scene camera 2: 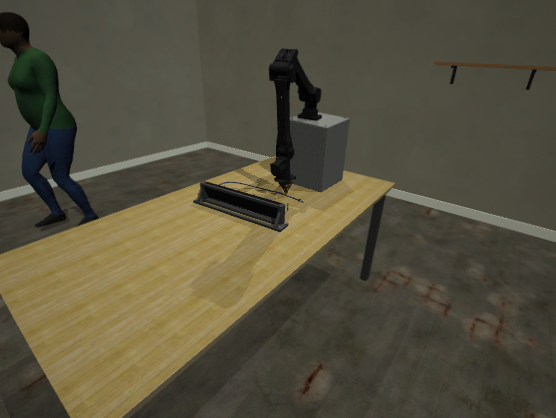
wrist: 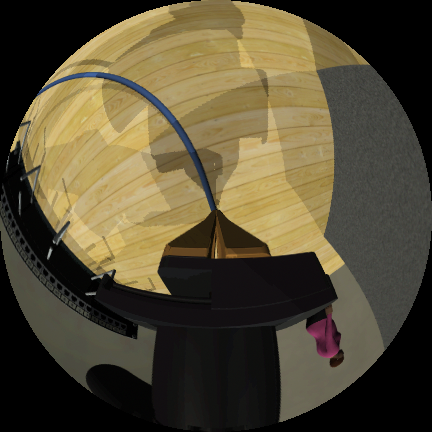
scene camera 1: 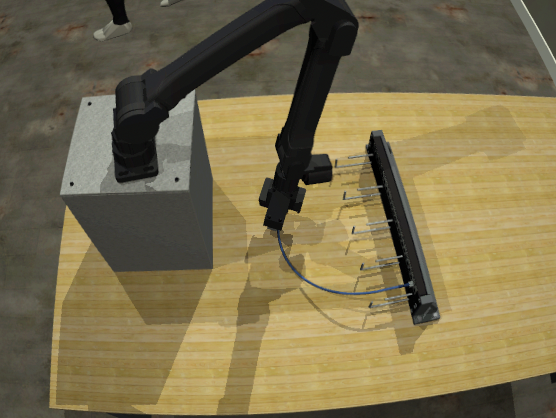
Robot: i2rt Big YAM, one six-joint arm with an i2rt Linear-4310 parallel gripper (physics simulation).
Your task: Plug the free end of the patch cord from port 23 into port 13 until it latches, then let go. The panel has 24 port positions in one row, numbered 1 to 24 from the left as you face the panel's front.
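Where they show: gripper, between the fingertips: (scene camera 2: 285,193) (wrist: 215,215); arm's base, origin of its link: (scene camera 2: 309,117) (scene camera 1: 135,155).
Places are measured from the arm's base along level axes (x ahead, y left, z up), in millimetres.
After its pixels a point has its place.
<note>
The blue patch cord (scene camera 1: 350,293) {x 393, y -264, z -316 mm} (scene camera 2: 240,184) {x 361, y -243, z -331 mm} (wrist: 172,120) {x 272, y -88, z -373 mm} runs from its plug (scene camera 1: 411,284) {x 535, y -288, z -296 mm} near the lower end of the black panel (scene camera 1: 401,215) {x 563, y -117, z -280 mm} (scene camera 2: 242,195) {x 584, y -76, z -280 mm} (wrist: 70,272) {x 556, y -49, z -340 mm}, in a wide arc to my gripper. My gripper (scene camera 1: 273,228) (scene camera 2: 286,192) {x 283, y 2, z -368 mm} (wrist: 215,215) {x 283, y 2, z -368 mm} is shut, its copper fingertips together with nothing between them. In the wrist view the cord passes out of sight at the fingertips, and the fingers hide its free end. In scene camera 2, that free end (scene camera 2: 301,201) {x 313, y 110, z -376 mm} shows beyond the fingertips. Port 13, near mid-panel, cannot be picked out.
Several metal cable hooks (scene camera 1: 353,230) {x 451, y -99, z -342 mm} (wrist: 61,232) {x 450, y -94, z -343 mm} stick out from the panel's front towards the arm. The grey pedestal (scene camera 1: 150,230) {x -12, y -85, z -156 mm} (scene camera 2: 310,155) {x 125, y 70, z -180 mm} (wrist: 375,175) {x 115, y 11, z -310 mm} carries the arm and stands on the wooden table (scene camera 1: 300,370) {x 243, y -404, z -379 mm} (scene camera 2: 135,280) {x 1163, y -120, z -378 mm}. A person (scene camera 2: 42,100) is beyond the table.
</note>
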